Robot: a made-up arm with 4 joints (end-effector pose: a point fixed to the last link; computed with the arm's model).
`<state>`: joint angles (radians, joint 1 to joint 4).
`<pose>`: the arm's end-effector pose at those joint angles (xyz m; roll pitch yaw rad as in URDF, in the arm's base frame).
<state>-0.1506 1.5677 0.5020 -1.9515</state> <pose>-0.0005 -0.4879 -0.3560 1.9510 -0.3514 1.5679</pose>
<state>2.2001 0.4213 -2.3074 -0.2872</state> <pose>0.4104 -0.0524 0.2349 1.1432 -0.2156 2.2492</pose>
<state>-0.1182 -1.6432 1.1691 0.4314</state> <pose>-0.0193 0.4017 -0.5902 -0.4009 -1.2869 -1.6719</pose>
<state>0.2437 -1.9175 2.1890 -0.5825</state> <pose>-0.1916 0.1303 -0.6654 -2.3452 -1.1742 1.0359</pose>
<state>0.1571 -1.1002 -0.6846 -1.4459</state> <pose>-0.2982 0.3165 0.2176 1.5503 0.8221 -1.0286</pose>
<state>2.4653 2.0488 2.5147 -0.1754</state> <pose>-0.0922 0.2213 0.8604 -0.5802 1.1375 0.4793</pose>
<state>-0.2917 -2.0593 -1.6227 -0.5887</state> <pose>-0.2142 0.0078 0.3152 1.1734 1.3238 -1.4711</pose>
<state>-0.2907 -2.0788 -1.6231 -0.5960</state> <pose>-0.2159 0.0116 0.3140 1.2048 1.3245 -1.4663</pose>
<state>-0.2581 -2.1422 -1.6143 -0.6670</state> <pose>-0.2158 0.0284 0.3100 1.3420 1.3481 -1.4641</pose>
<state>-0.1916 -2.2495 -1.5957 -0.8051</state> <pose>-0.2064 0.0567 0.3067 1.5733 1.3979 -1.4798</pose>
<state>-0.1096 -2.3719 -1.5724 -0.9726</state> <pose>-0.1829 0.0839 0.3089 1.7843 1.4623 -1.5602</pose>
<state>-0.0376 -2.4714 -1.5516 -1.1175</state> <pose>-0.1543 0.0988 0.3150 1.7233 1.5190 -1.8658</pose>
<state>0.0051 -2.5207 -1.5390 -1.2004</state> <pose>-0.1356 0.1025 0.3196 1.0575 1.5417 -2.6636</pose>
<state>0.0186 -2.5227 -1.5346 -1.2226</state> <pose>-0.1307 0.1019 0.3211 0.6848 1.5412 -3.0602</pose>
